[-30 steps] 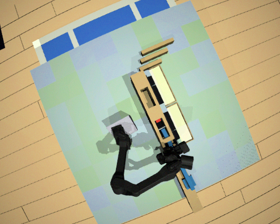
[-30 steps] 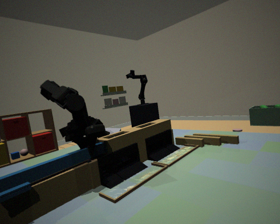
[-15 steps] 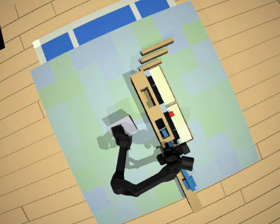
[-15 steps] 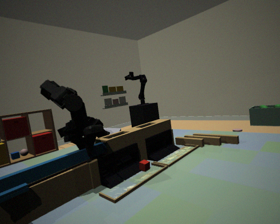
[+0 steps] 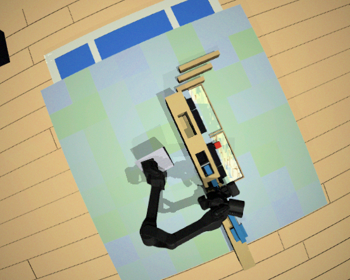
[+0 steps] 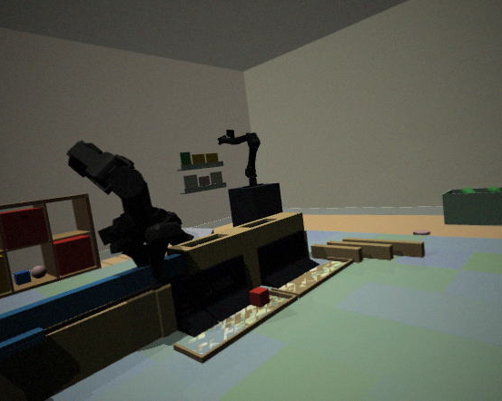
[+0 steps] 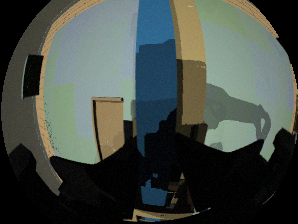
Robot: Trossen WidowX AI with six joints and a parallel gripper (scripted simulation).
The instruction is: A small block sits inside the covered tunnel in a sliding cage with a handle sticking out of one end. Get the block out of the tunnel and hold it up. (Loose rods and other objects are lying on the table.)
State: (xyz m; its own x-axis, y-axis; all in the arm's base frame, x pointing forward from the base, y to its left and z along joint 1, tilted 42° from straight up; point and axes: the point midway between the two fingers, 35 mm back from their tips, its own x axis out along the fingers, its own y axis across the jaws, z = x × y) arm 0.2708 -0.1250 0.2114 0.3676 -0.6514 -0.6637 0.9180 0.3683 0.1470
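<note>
The tan covered tunnel is 60 mm to the left of my gripper tip, 40 mm below it and 10 mm ahead of it.
</note>
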